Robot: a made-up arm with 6 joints.
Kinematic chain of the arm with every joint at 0, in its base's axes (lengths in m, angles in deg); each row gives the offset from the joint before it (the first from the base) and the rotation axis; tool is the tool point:
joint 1: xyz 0 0 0.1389 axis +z
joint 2: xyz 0 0 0 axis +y
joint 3: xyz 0 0 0.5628 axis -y
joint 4: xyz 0 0 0 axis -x
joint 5: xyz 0.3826 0 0 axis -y
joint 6: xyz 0 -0.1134 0 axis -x
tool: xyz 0 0 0
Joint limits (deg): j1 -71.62..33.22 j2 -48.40..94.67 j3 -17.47..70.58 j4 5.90..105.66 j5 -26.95..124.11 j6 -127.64..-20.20
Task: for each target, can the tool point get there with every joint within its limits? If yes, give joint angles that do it. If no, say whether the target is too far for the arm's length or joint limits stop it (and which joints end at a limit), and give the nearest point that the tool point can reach.
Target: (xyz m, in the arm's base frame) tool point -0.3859 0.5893 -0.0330
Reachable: no: joint limits stop it (at a limit: joint 2, joint 3) | nearest point -0.3865 0.5902 0.7923 | short by 0.825 m
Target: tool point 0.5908 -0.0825 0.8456
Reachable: yes | joints -0.53 27.43 47.10 47.20 28.08 -88.22
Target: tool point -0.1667 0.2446 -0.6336
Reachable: no: joint limits stop it (at a limit: joint 1, joint 2, joint 3, joint 4) | nearest point 0.4165 0.3093 -0.3025 | short by 0.674 m
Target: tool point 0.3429 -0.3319 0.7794
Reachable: yes | joints -31.16 9.22 16.21 19.93 -15.16 -95.07
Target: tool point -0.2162 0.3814 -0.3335
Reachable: no: joint limits stop it (at a limit: joint 1, joint 2, joint 3, joint 4) | nearest point 0.4165 0.3093 -0.3025 | short by 0.638 m
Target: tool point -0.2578 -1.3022 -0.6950
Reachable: no: too far | nearest point 0.1424 -0.7864 -0.2127 | short by 0.812 m
